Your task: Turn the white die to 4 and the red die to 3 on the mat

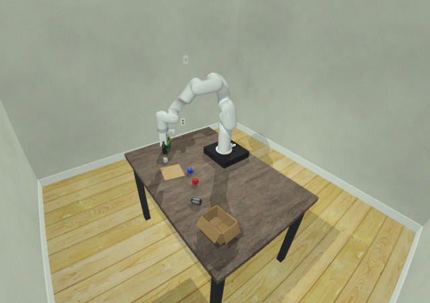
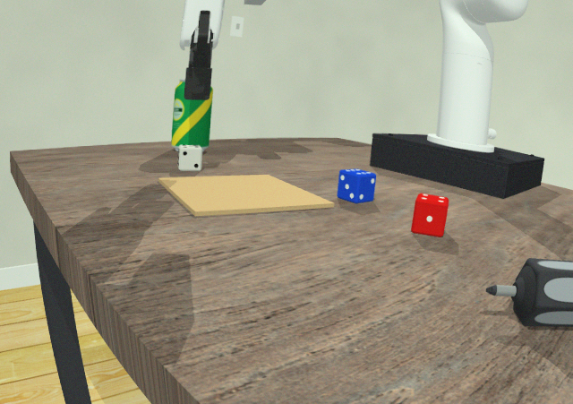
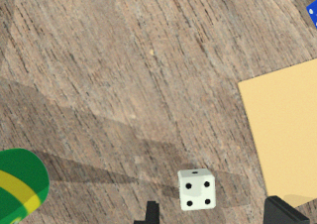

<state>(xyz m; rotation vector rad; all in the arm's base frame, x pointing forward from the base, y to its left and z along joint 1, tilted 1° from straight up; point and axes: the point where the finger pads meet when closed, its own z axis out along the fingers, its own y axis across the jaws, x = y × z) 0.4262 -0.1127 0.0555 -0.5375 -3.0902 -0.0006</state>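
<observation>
Now: the white die 90 mm below my hand. The rest, counted from my hand: blue die (110 mm behind, 190 mm to the left, 90 mm below); then green can (60 mm behind, 160 mm to the right, 50 mm below); then tan mat (140 mm to the left, 110 mm below).
</observation>
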